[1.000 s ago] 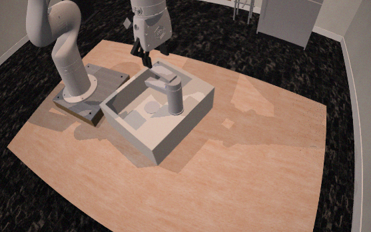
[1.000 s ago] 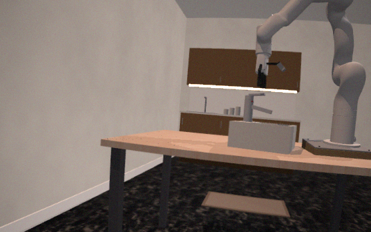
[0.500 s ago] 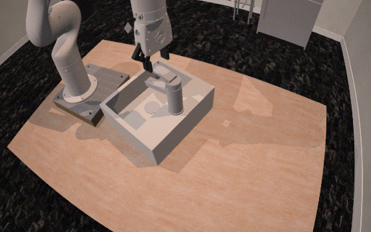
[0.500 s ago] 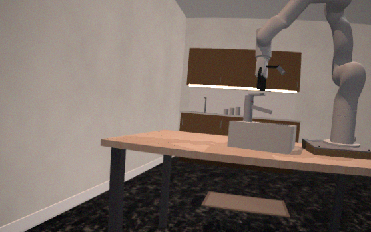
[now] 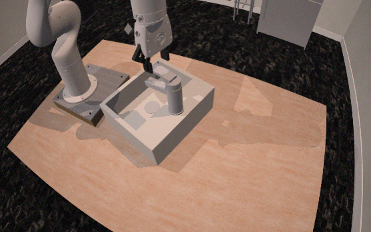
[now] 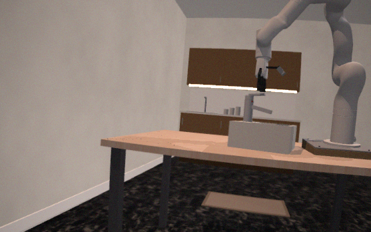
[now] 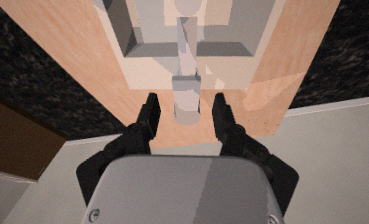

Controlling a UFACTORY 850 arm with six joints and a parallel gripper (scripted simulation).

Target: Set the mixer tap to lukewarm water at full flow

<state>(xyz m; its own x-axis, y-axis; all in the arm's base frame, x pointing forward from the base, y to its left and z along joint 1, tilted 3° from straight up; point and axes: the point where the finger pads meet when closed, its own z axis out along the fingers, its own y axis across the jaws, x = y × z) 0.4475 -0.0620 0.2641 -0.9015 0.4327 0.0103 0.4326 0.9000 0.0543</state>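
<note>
The flat lever is 4 cm below my hand, 2 cm ahead of it and 1 cm to the right of it. Round my hand: grey mixer tap 8 cm below, 4 cm ahead, 2 cm to the right; grey sink basin 27 cm below, 5 cm behind, 2 cm to the left.
</note>
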